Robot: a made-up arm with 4 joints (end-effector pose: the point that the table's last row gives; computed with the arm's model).
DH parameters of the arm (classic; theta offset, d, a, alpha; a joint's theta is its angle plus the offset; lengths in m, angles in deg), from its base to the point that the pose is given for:
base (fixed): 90 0.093 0 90
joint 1: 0 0.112 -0.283 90
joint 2: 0 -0.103 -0.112 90
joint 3: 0 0.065 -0.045 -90
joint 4: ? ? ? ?
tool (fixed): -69.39 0.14 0 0
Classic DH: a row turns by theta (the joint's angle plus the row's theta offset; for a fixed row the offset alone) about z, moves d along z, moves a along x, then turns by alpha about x.
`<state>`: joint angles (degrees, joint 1 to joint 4).
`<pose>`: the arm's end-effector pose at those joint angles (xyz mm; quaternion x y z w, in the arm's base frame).
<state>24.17 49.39 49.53 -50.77</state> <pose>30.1 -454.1 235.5 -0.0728 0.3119 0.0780 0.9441</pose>
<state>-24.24 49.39 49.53 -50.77</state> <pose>30.1 -194.8 527.2 -0.4535 0.3164 -0.0568 0.8313</pose>
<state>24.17 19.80 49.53 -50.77</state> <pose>76.8 -482.3 222.8 -0.1512 0.1859 0.2877 0.9273</pose>
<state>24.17 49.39 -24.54 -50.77</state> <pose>-126.6 -514.4 41.6 0.3379 -0.1618 -0.0226 0.9269</pose>
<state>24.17 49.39 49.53 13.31</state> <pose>-59.7 -352.8 277.1 -0.2271 0.2258 -0.4348 0.8417</pose>
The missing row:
joint 4: 20.61 0 -0.1335 180
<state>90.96 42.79 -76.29 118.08</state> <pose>-159.9 -184.0 -261.5 -0.4361 -0.8175 0.2748 0.2571</pose>
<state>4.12 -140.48 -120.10 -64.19</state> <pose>194.3 -134.0 -6.7 -0.6772 -0.5173 -0.5066 0.1311</pose>
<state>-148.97 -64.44 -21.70 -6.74</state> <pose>364.2 524.9 212.1 -0.7255 0.5750 0.0654 0.3725</pose>
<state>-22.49 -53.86 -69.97 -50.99</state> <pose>354.5 -422.0 268.2 0.4648 0.1407 0.6341 0.6018</pose>
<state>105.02 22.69 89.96 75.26</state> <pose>-59.7 -83.0 -116.5 -0.0173 0.2329 -0.5732 0.7855</pose>
